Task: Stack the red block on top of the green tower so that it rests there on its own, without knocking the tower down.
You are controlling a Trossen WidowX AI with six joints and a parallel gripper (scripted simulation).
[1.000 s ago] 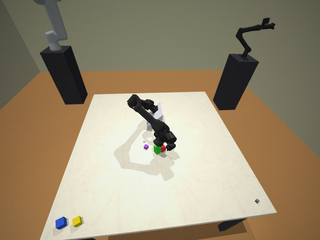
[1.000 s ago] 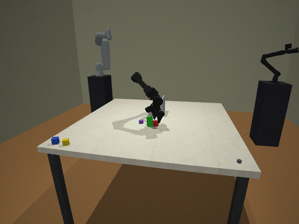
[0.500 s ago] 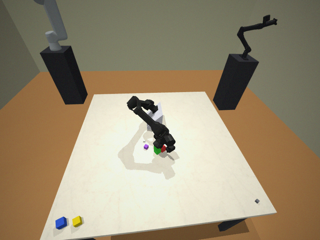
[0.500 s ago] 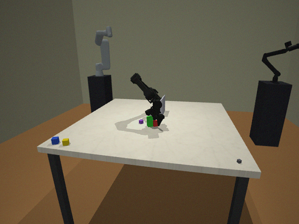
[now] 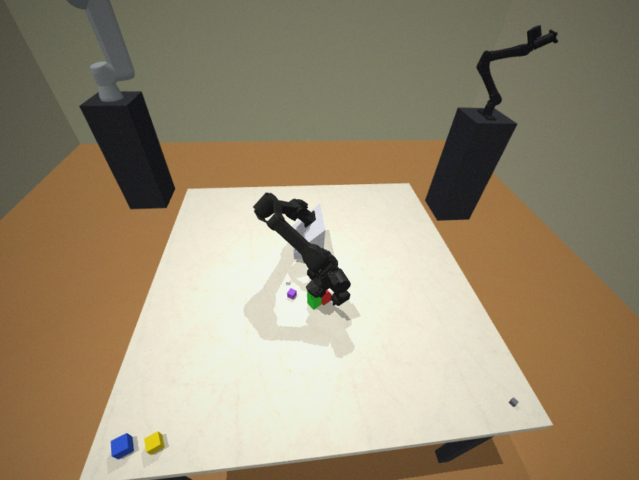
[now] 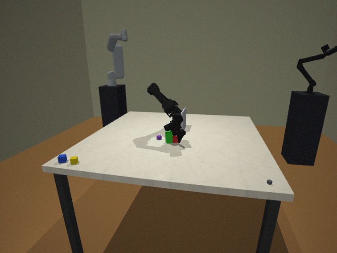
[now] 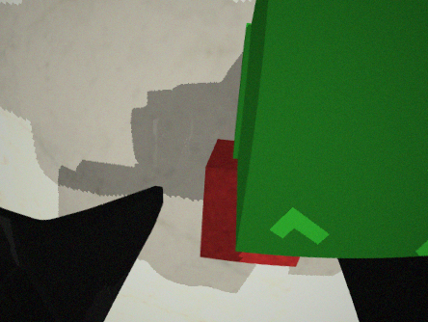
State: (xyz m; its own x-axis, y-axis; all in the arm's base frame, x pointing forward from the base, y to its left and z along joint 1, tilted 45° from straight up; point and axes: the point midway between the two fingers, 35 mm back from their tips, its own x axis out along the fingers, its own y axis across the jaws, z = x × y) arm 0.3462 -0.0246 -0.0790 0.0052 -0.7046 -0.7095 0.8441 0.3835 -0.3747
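My gripper tip is now 10 mm to the left of the red block, 10 mm below it and 10 mm short of it. From my gripper tip the other things lie so: white cube 150 mm to the right, 80 mm behind; then yellow block 520 mm to the right, 440 mm ahead, 10 mm above; then purple cube 130 mm to the right, 20 mm behind, 10 mm above.
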